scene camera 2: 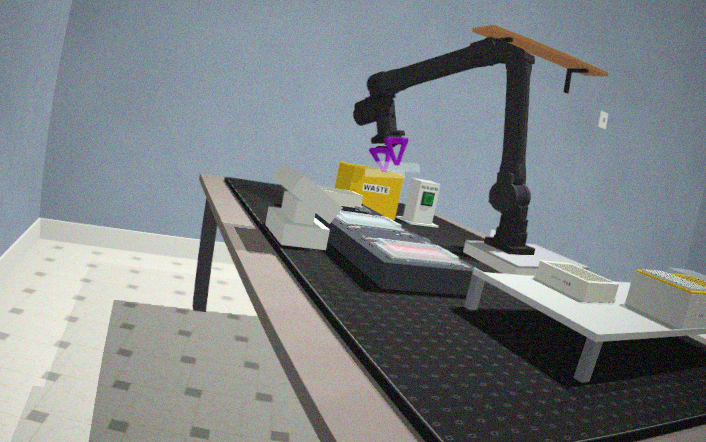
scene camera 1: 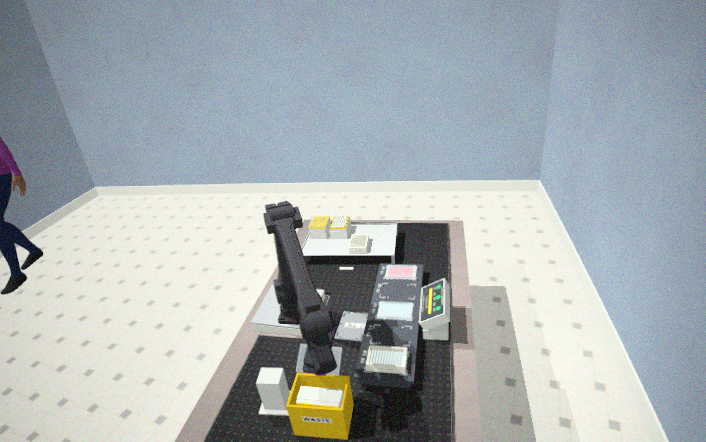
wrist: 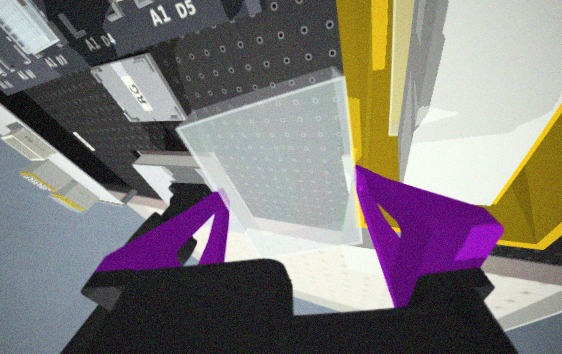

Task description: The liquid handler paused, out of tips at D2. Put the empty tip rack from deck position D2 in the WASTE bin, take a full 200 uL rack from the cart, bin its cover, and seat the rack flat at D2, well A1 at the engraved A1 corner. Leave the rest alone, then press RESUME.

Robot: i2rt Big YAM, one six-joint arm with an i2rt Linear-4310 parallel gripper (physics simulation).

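Frame: origin at the arm's base, x right, y ahead, z up, level; millimetres.
Seen in the pictures: gripper, fingertip midpoint: (scene camera 2: 390, 168) (wrist: 287, 184); arm's base, link origin: (scene camera 2: 508, 248) (scene camera 1: 292, 313) (wrist: 197, 195).
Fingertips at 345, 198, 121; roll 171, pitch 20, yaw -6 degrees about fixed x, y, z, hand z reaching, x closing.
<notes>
Offsets run from my fingertips to a thing's top centre, as dx, dy, dz. "*": to the spot under its first point.
My gripper (scene camera 1: 321, 373) (scene camera 2: 384, 158) (wrist: 287, 184) is shut on a clear tip-rack cover @(-2, -6, +31) (scene camera 1: 336, 358) (scene camera 2: 409, 167) (wrist: 280, 145). The cover is held high at the arm side of the yellow WASTE bin @(+99, +9, -16) (scene camera 1: 341, 424) (scene camera 2: 393, 193) (wrist: 365, 75), mostly outside its rim in the wrist view. A white rack @(+104, +8, -34) (scene camera 1: 318, 396) (wrist: 475, 75) lies in the bin. Deck position D2 (scene camera 1: 398, 290) looks bare. On the cart @(-858, -24, -84) (scene camera 1: 381, 236) (scene camera 2: 573, 312) stand a rack with white dots on top @(* -902, -77, -26) (scene camera 1: 339, 223) (scene camera 2: 664, 296) and a yellow-topped rack @(-929, -184, -20) (scene camera 1: 319, 223). The RESUME button @(* +9, -152, -67) (scene camera 2: 428, 198) is green.
A pink plate @(-585, +228, -89) (scene camera 1: 401, 271) and pale plate @(-338, +209, -89) (scene camera 1: 394, 310) flank D2. A cream rack @(-91, +191, -72) (scene camera 1: 386, 359) sits near the bin; another cream box @(-789, +28, -59) (scene camera 1: 359, 243) (scene camera 2: 575, 282) is on the cart. The RG tray @(-307, +46, -136) (scene camera 1: 351, 327) (wrist: 115, 90) lies beside the deck. A screen @(* -312, +355, -31) (scene camera 1: 434, 301) stands opposite.
</notes>
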